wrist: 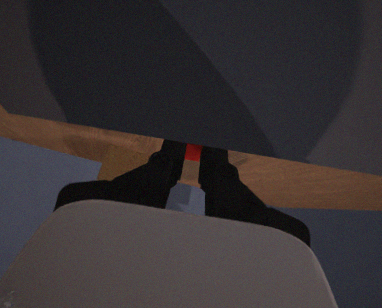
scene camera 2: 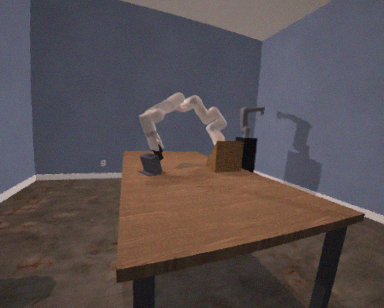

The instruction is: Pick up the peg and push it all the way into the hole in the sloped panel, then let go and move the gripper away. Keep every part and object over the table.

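Places are measured from the arm's base along level axes (x ahead, y left, z up), in centimetres.
Where they show: gripper, fingertip midpoint: [scene camera 2: 160, 159]; arm's base at its link origin: [scene camera 2: 223, 151].
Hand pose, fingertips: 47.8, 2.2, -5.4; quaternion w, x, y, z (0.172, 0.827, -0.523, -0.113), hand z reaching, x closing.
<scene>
Things, the pixels of their top centre, and the offset from my fingertips, as dx, dy, dz. Level surfaces: height alone.
- red peg at its top centre: [wrist: 195, 143] +1.5, +0.7, +1.9
- dark grey sloped panel at its top centre: [wrist: 207, 128] [scene camera 2: 150, 154] +6.8, +3.3, +3.9
- wooden table at its surface level: dz -8.1
The red peg [wrist: 193, 152] shows as a short stub between the black fingers of my gripper [wrist: 197, 129] [scene camera 2: 159, 154] in the wrist view. My gripper is shut on it. The dark grey sloped panel [wrist: 210, 75] [scene camera 2: 151, 164] fills the upper part of the wrist view, and its edge hides the fingertips and the far part of the peg. In the scene view the gripper is right behind the top of the panel, and the peg does not show there. The hole does not show in either view.
A brown block with a sloped side [scene camera 2: 228, 156] [wrist: 122, 162] stands on the wooden table [scene camera 2: 210, 200] [wrist: 300, 187], to the right of the panel in the scene view. A black pedestal [scene camera 2: 249, 152] with a grey arm-like fixture [scene camera 2: 244, 120] stands behind the block.
</scene>
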